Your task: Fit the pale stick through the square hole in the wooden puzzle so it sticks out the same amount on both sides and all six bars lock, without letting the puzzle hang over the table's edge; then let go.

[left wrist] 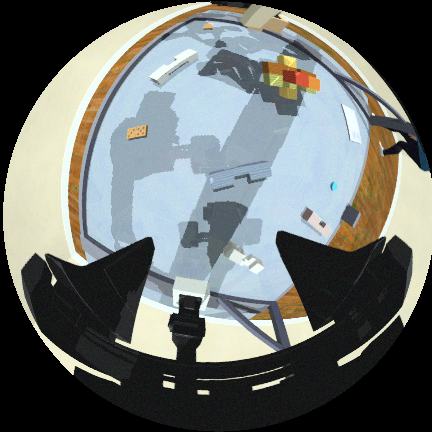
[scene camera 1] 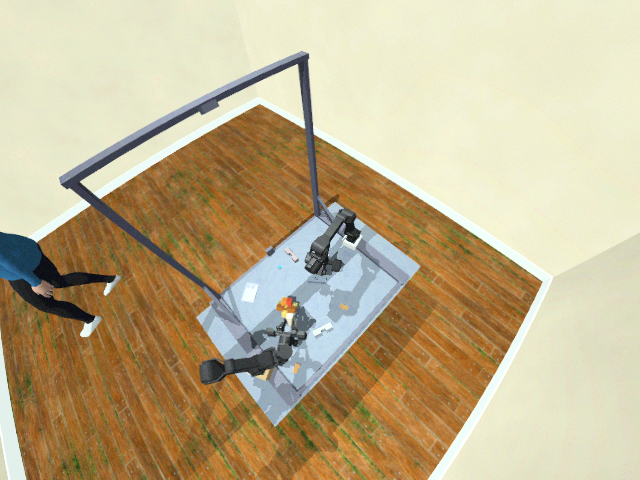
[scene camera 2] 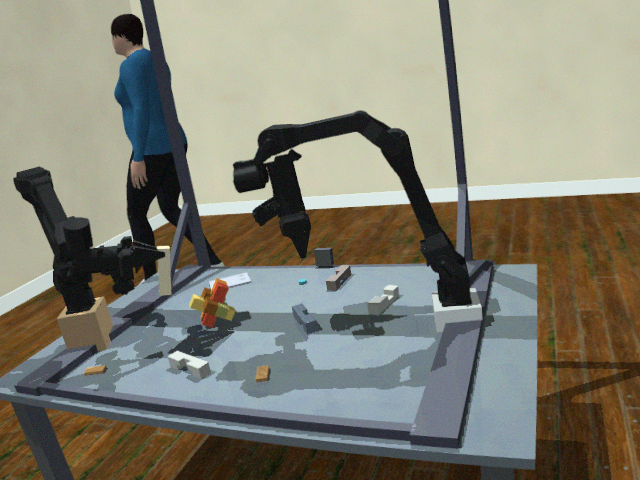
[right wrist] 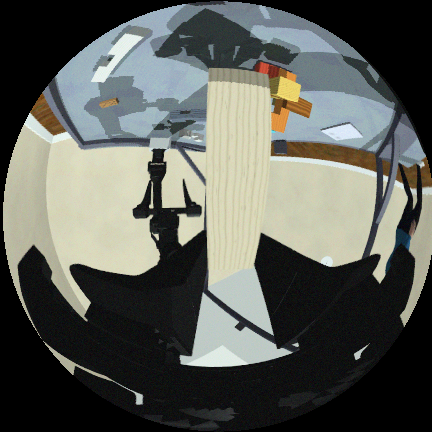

my left gripper: open, holds nothing
my right gripper: holds a pale stick
